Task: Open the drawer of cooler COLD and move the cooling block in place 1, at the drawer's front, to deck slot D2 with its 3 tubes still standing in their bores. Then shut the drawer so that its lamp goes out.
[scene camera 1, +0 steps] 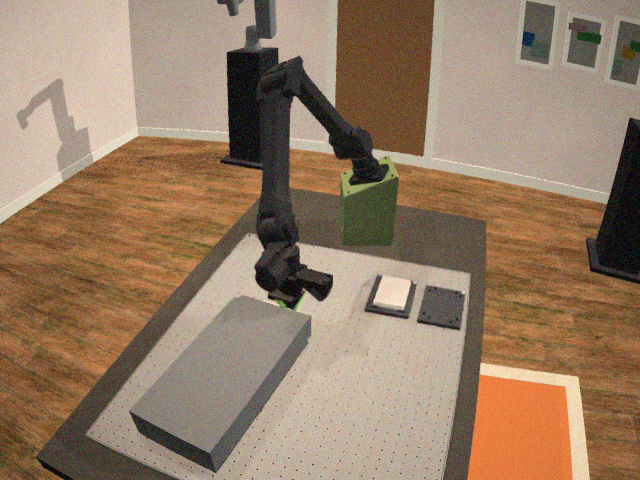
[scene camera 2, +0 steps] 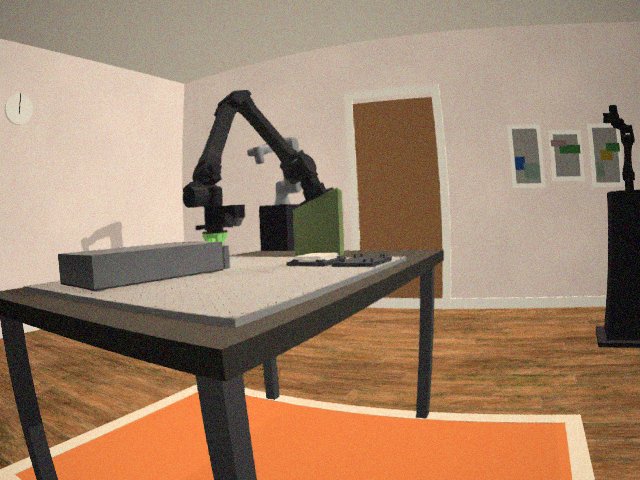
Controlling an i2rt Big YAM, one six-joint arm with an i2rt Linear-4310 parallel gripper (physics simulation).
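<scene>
A long grey box, seemingly the cooler, lies on the perforated board. A narrow grey panel stands at its far end in scene camera 2, slightly apart from the body. The label, lamp, drawer inside, cooling block and tubes do not show. My gripper points down at the box's far end, its green fingers shut and empty; their lower parts are hidden behind the box. Two dark deck plates lie to the right: one plate bears a white block, the other plate has small corner posts. I cannot tell which is D2.
A white block lies on the nearer plate. A green pedestal carries the arm's base at the table's far end. The dark table rim surrounds the perforated board.
</scene>
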